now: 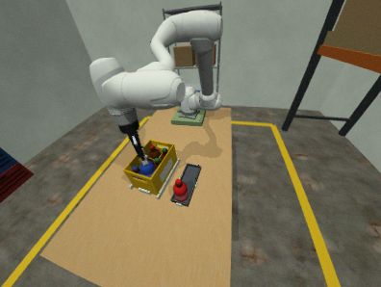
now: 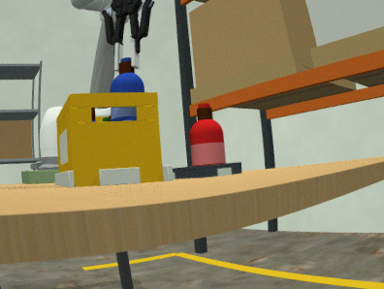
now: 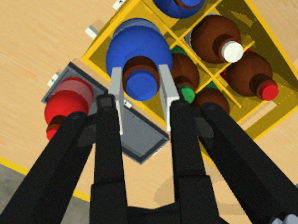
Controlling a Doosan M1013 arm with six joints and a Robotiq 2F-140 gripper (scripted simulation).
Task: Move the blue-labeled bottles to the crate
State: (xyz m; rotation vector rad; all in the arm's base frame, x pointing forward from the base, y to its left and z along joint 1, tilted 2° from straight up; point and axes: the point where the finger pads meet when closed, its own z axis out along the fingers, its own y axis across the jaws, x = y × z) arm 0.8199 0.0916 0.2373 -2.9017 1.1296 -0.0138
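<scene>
Now: hand 19 cm above the yellow crate, 9 cm past it and 5 cm to the left of it. From my hand the other things lie so: red-labeled bottle: 19 cm below, 18 cm to the left; then dark tray: 26 cm below, 18 cm to the left, 9 cm behind.
</scene>
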